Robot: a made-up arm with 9 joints.
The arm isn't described. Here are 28 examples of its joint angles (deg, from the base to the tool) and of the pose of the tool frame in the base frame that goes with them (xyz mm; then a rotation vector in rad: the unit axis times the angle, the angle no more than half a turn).
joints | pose
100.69 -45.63 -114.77 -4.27 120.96 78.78 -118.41 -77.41 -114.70 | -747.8 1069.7 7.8 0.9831 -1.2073 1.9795
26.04 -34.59 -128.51 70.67 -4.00 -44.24 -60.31 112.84 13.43 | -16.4 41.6 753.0 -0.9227 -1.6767 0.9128
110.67 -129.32 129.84 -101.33 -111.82 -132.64 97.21 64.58 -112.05 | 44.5 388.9 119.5 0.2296 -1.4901 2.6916
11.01 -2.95 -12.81 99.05 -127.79 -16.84 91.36 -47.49 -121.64 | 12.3 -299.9 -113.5 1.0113 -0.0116 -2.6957
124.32 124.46 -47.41 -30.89 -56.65 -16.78 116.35 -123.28 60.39 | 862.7 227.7 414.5 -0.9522 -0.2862 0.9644
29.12 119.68 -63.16 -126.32 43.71 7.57 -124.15 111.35 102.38 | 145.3 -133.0 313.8 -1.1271 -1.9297 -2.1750
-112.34 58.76 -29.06 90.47 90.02 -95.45 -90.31 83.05 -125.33 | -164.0 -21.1 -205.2 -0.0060 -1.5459 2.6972
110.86 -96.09 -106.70 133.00 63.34 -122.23 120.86 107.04 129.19 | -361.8 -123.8 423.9 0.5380 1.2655 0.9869
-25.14 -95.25 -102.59 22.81 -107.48 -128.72 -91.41 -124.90 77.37 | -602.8 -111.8 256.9 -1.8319 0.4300 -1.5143
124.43 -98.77 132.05 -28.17 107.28 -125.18 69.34 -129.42 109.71 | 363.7 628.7 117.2 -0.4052 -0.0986 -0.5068
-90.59 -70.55 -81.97 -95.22 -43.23 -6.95 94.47 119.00 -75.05 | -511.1 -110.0 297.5 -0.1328 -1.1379 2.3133
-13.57 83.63 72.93 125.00 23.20 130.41 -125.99 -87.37 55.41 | 32.4 -692.1 -180.9 0.0556 2.4838 0.3661
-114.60 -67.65 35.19 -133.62 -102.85 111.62 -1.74 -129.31 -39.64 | -71.2 -296.5 552.0 -1.3656 -0.9371 -1.0915
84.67 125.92 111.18 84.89 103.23 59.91 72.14 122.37 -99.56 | -400.0 -21.8 739.7 -0.2433 -0.1105 1.8011
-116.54 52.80 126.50 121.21 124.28 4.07 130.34 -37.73 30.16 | 387.6 602.8 -225.5 -0.5321 1.7220 1.5372
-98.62 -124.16 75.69 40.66 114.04 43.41 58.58 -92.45 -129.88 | 868.9 -641.6 -122.5 -1.5190 -1.2436 -0.5375
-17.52 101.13 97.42 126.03 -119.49 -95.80 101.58 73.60 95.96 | -183.8 -114.7 136.4 0.5129 1.8726 -0.4768
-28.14 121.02 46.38 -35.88 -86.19 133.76 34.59 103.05 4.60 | -194.6 -255.0 1007.5 0.5497 -2.4324 -0.3803
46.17 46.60 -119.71 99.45 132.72 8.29 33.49 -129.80 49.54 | 538.3 163.4 970.2 -1.5761 0.1841 0.9488
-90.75 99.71 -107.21 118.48 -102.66 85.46 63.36 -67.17 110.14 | 63.6 -262.0 -502.4 -2.4389 1.8271 -0.3434
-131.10 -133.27 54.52 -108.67 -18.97 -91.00 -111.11 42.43 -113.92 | 120.9 -88.9 -191.3 0.9421 1.2763 2.0920
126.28 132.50 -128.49 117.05 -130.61 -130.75 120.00 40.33 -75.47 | 170.6 -103.9 429.4 0.8122 -0.1367 -0.2794
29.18 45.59 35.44 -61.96 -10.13 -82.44 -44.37 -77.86 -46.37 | -237.9 -263.6 312.9 -1.2633 0.7829 0.5037
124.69 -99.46 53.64 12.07 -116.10 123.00 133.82 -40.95 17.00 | 883.1 -359.0 665.4 0.1610 1.5172 -0.3955
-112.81 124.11 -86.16 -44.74 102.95 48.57 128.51 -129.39 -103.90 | 641.6 -124.7 624.6 2.0476 1.6869 1.2515
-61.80 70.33 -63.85 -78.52 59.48 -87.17 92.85 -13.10 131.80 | 271.1 -548.3 168.0 -1.3368 0.0395 0.3312
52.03 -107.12 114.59 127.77 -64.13 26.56 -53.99 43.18 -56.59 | 1.5 -89.8 166.4 2.1590 0.2039 -0.6029
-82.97 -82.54 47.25 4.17 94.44 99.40 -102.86 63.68 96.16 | 903.6 663.2 10.1 0.9131 -0.1554 -0.8156
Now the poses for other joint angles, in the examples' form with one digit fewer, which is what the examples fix.
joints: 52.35 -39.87 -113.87 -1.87 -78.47 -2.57 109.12 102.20 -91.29
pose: -276 425 917 -0.317 0.643 -3.034
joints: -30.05 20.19 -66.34 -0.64 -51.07 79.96 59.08 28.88 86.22
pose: -105 -868 1055 1.577 -1.443 -1.850
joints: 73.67 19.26 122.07 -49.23 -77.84 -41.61 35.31 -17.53 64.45
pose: 262 -536 341 1.071 0.086 1.096
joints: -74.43 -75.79 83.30 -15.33 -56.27 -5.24 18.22 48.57 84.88
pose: 595 140 -347 -0.319 1.323 -1.995
